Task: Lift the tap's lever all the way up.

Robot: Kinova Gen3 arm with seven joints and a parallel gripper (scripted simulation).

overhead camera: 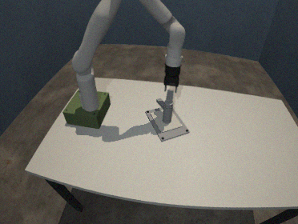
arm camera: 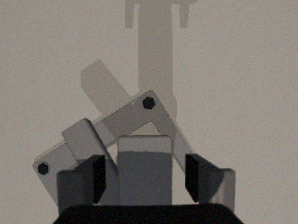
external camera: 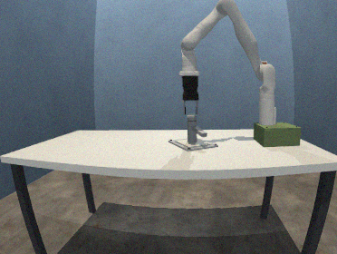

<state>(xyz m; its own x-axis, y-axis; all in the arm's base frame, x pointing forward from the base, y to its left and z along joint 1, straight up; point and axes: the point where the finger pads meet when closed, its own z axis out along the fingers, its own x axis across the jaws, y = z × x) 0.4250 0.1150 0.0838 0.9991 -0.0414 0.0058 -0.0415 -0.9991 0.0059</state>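
My hand is 30 mm to the left of the lever and 30 mm above it. From my hand the other things lie so: plate 170 mm below, 80 mm to the right; then grey tap 70 mm below, 50 mm to the right, 20 mm behind.
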